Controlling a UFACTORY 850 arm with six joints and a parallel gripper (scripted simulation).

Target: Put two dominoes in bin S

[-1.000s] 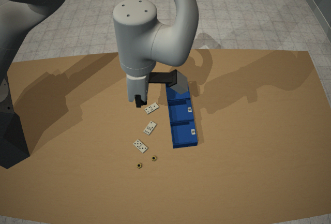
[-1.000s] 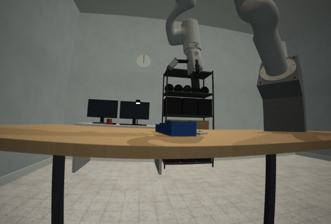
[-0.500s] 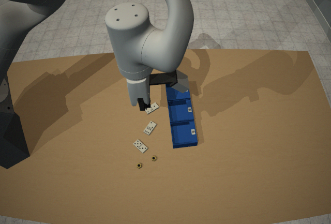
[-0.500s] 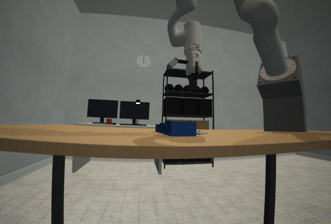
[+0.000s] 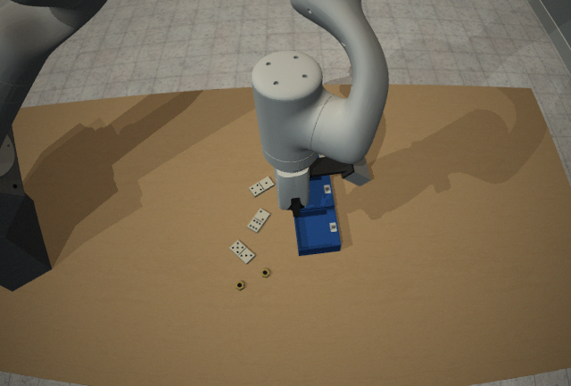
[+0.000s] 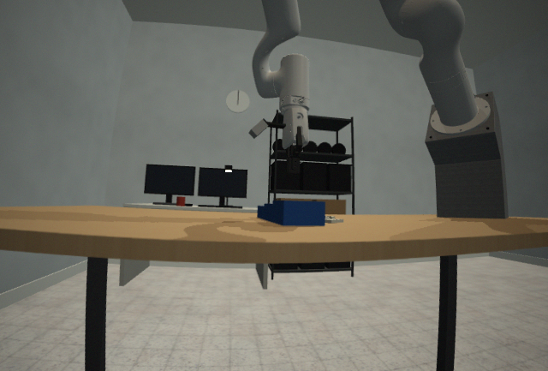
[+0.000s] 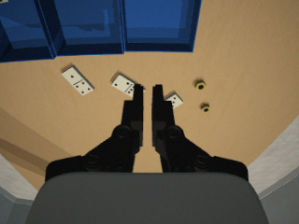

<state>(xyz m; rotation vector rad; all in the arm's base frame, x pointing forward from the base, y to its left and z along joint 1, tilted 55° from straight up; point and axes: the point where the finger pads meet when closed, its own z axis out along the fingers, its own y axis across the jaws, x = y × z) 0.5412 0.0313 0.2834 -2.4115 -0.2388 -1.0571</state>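
The blue bin strip lies 12 cm below my hand and 8 cm to the left of it.
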